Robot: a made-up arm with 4 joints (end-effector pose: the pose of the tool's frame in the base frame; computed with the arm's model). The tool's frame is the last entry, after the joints.
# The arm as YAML. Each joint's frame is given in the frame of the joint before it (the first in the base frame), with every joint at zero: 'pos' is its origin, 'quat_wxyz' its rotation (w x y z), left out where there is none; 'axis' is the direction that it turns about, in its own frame. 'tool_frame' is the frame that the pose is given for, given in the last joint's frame.
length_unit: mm
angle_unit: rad
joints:
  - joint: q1
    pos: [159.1, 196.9, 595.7]
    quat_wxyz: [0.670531, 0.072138, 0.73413, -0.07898]
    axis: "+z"
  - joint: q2
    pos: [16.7, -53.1, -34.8]
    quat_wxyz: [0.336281, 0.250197, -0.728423, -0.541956]
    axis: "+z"
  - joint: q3
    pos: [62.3, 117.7, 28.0]
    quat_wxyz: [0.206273, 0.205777, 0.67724, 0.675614]
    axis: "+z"
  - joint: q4
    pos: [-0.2, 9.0, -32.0]
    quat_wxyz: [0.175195, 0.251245, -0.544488, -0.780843]
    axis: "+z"
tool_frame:
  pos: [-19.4, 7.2, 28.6]
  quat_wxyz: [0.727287, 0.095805, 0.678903, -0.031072]
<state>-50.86 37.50 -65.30 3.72</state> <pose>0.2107 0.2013 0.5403 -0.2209 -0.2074 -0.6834 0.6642</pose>
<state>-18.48 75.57 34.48 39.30</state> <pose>0.1901 0.2418 0.5669 0.0999 0.8720 -0.4079 0.2515</pose>
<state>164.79 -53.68 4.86 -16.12</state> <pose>0.1540 0.2640 0.4621 -0.2056 -0.3602 0.0237 0.9096</pose>
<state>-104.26 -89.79 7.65 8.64</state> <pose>0.1132 0.3341 0.6736 0.4616 -0.3386 -0.1131 0.8121</pose>
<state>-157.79 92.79 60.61 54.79</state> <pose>0.1589 0.1380 0.6026 0.0805 -0.1578 0.9825 0.0580</pose>
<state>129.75 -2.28 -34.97 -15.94</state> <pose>0.2229 0.1465 0.5391 -0.6334 -0.5544 0.3419 0.4178</pose>
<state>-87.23 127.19 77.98 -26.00</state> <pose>0.0834 0.1376 0.5375 0.1941 -0.0324 0.9239 0.3282</pose>
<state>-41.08 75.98 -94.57 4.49</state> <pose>0.1344 0.1999 0.4994 -0.4457 -0.1065 -0.4308 0.7774</pose>
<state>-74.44 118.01 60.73 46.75</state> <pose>0.1165 0.1768 0.5290 0.0358 -0.6899 0.6851 0.2310</pose>
